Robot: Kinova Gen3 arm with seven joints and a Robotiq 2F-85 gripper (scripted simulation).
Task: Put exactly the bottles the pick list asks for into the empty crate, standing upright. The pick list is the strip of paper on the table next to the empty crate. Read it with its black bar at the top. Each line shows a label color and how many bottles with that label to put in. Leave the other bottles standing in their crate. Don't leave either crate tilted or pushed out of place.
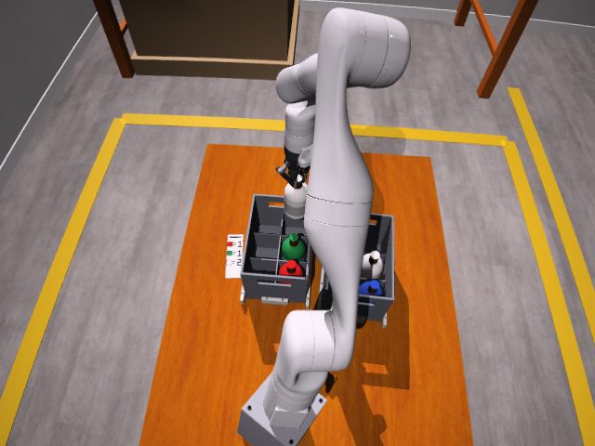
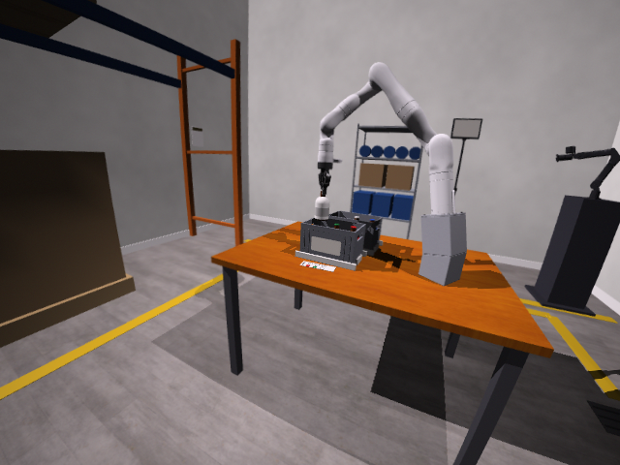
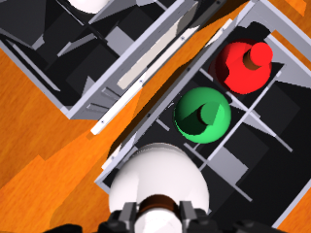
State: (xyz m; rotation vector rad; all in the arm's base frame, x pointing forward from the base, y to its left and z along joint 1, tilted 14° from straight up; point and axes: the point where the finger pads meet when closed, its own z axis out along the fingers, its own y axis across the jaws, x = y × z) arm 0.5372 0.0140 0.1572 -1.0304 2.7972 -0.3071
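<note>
Right now my hand is 90 mm past the green bottle, 10 mm to the right of it and 240 mm above it. Round my hand: pick list (70 mm behind, 200 mm to the left, 320 mm below); then blue bottle (230 mm behind, 220 mm to the right, 240 mm below); then red bottle (180 mm behind, 10 mm to the left, 240 mm below).
</note>
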